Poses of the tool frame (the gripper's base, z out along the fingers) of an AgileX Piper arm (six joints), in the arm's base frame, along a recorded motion.
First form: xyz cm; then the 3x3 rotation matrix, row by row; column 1 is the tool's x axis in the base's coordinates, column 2 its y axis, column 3 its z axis. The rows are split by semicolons.
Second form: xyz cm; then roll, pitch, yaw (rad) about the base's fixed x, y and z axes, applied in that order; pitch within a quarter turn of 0, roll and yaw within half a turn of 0. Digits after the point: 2 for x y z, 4 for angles.
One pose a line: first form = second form
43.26 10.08 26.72; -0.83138 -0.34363 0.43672; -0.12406 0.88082 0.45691; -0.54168 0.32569 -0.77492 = 43.26 10.08 26.72 2.7437 0.5724 -2.9935
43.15 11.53 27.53; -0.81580 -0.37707 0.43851; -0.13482 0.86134 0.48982; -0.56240 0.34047 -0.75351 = 43.15 11.53 27.53 2.7172 0.5973 -2.9778
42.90 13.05 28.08; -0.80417 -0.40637 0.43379; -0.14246 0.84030 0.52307; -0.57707 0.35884 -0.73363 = 42.90 13.05 28.08 2.6867 0.6151 -2.9663
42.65 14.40 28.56; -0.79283 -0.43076 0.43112; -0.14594 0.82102 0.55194; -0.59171 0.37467 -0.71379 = 42.65 14.40 28.56 2.6582 0.6332 -2.9596
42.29 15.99 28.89; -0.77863 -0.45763 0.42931; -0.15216 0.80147 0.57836; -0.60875 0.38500 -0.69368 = 42.29 15.99 28.89 2.6349 0.6545 -2.9486
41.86 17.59 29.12; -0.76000 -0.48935 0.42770; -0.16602 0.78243 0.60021; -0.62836 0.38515 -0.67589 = 41.86 17.59 29.12 2.6236 0.6794 -2.9265
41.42 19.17 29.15; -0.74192 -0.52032 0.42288; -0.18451 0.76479 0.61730; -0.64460 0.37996 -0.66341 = 41.42 19.17 29.15 2.6215 0.7005 -2.8978
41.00 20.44 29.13; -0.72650 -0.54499 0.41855; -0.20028 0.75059 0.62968; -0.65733 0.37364 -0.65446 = 41.00 20.44 29.13 2.6228 0.7173 -2.8726
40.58 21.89 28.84; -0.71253 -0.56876 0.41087; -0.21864 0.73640 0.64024; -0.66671 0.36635 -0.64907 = 40.58 21.89 28.84 2.6277 0.7298 -2.8439
